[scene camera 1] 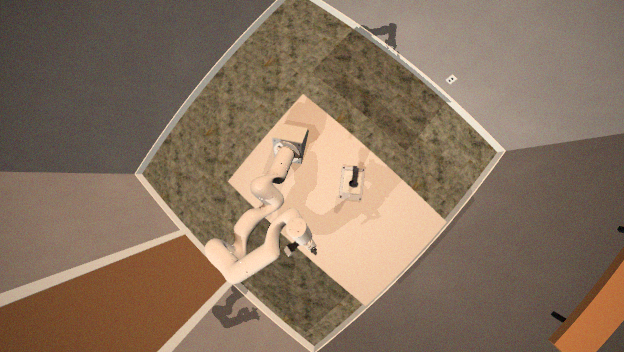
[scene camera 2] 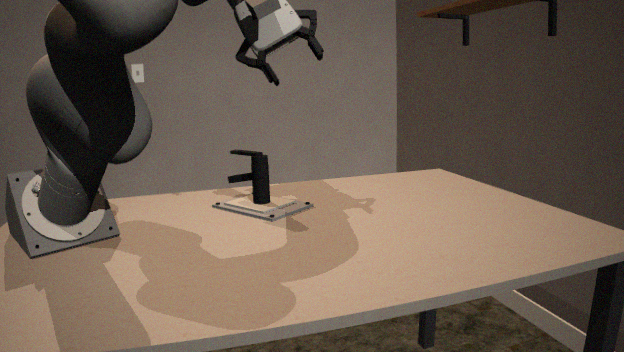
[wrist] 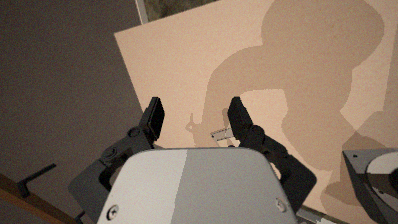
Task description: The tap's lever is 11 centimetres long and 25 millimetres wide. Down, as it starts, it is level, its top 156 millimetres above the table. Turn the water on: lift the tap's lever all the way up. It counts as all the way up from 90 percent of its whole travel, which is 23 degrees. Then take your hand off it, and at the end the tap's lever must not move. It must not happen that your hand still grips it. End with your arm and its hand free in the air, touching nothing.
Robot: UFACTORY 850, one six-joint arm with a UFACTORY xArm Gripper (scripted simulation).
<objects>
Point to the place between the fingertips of my gripper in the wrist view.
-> At 196,105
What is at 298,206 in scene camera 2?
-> A plate.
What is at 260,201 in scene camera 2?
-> A tap.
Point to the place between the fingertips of my gripper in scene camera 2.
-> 299,70
</objects>
